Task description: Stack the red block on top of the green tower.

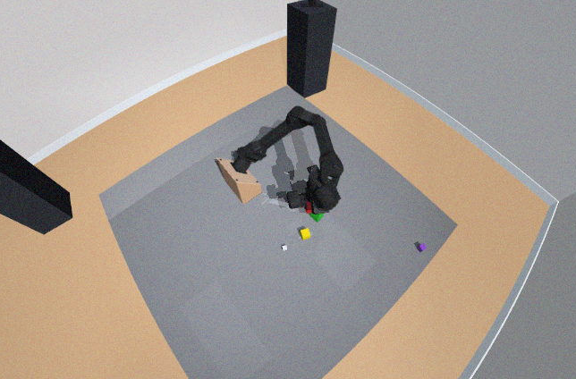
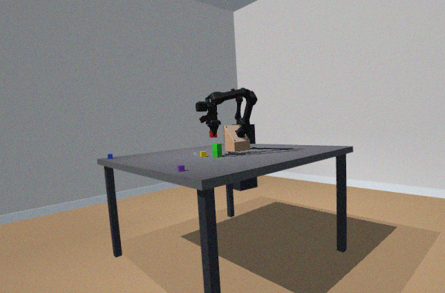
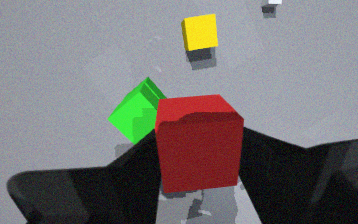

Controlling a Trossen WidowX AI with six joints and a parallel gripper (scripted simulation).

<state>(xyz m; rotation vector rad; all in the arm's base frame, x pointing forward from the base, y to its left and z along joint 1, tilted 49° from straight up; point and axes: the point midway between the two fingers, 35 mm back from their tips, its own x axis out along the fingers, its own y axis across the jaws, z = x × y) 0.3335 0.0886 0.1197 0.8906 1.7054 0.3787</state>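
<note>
Right now my gripper tip is 110 mm above the yellow block, 50 mm to the left of it and 50 mm short of it. Round my gripper tip: purple block: 400 mm ahead, 330 mm to the left, 120 mm below; small white block: 160 mm to the right, 120 mm below, 50 mm ahead; red block: 10 mm above.
</note>
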